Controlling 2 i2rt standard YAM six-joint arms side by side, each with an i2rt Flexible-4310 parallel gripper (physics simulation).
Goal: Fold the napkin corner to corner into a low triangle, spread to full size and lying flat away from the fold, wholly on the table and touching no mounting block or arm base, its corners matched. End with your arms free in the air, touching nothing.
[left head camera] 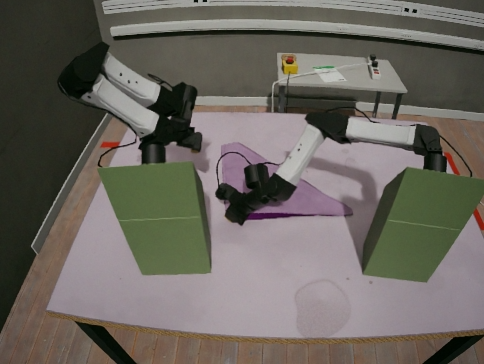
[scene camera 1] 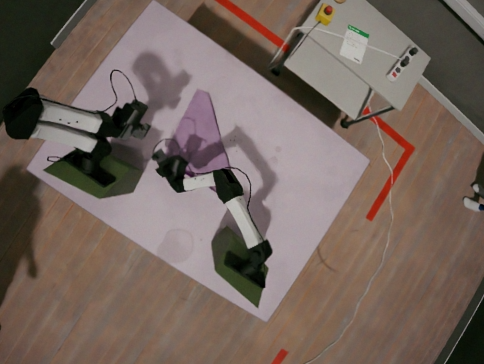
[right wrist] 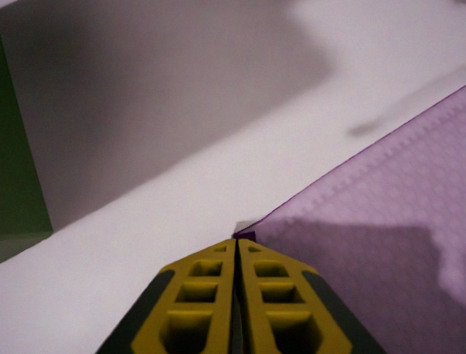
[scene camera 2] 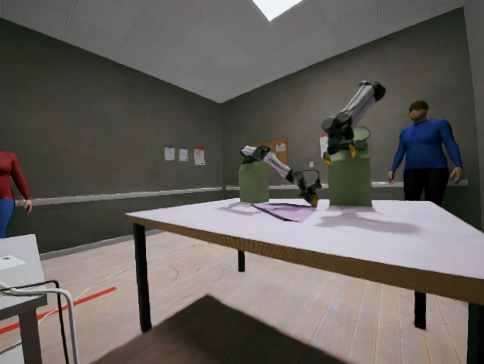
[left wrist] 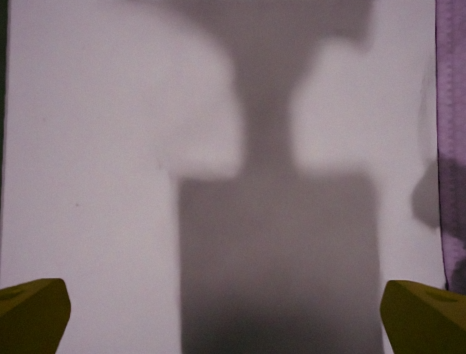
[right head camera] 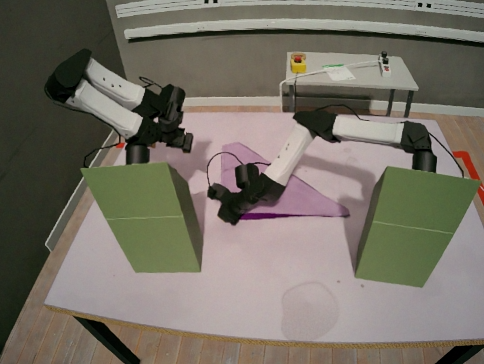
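The purple napkin (left head camera: 312, 197) (right head camera: 307, 197) (scene camera 1: 200, 132) (scene camera 2: 290, 212) (left wrist: 452, 100) (right wrist: 400, 185) lies folded in a roughly triangular shape between the mounting blocks. A darker purple strip (left head camera: 280, 216) (right head camera: 275, 216) shows along its near edge in the head views. My right gripper (right wrist: 236, 247) (scene camera 2: 314, 202) is low at the table, shut on the napkin's near left corner as seen in the head views; the fingers hide much of that corner. My left gripper (left wrist: 226, 292) (scene camera 2: 340, 154) is open and empty, raised above the table beside the napkin. My right arm covers part of the napkin in the head views.
Two green mounting blocks (left head camera: 160, 220) (left head camera: 420, 225) carry the arms, one on each side of the napkin. The right forearm (left head camera: 300, 155) crosses above the napkin. A grey side table (scene camera 1: 360, 60) stands beyond the table's far edge. Arm shadows fall on the table.
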